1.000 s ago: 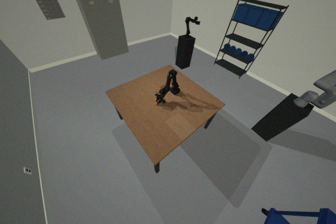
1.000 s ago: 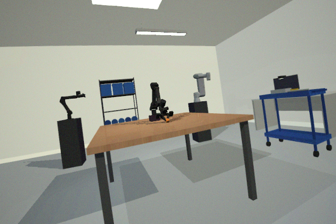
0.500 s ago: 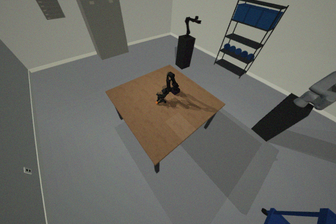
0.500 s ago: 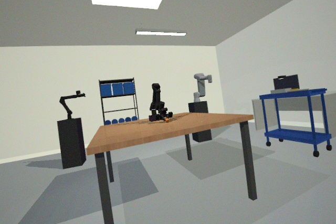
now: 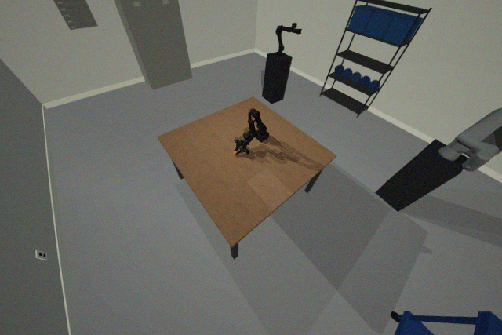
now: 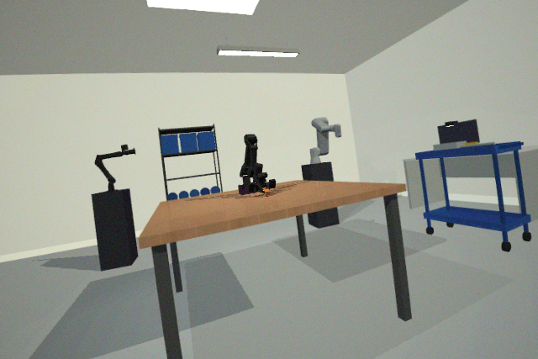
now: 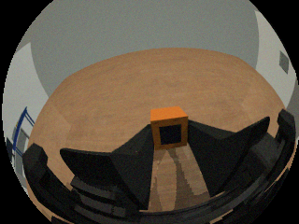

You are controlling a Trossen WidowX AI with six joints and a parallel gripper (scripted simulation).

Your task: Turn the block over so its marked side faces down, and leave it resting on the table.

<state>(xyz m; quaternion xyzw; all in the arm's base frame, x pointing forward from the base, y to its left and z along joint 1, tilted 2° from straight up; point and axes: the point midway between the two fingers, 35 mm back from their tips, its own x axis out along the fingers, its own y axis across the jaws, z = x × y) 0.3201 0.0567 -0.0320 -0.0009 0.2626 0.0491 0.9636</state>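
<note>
Now: gripper tip 1 cm past the orange block.
</note>
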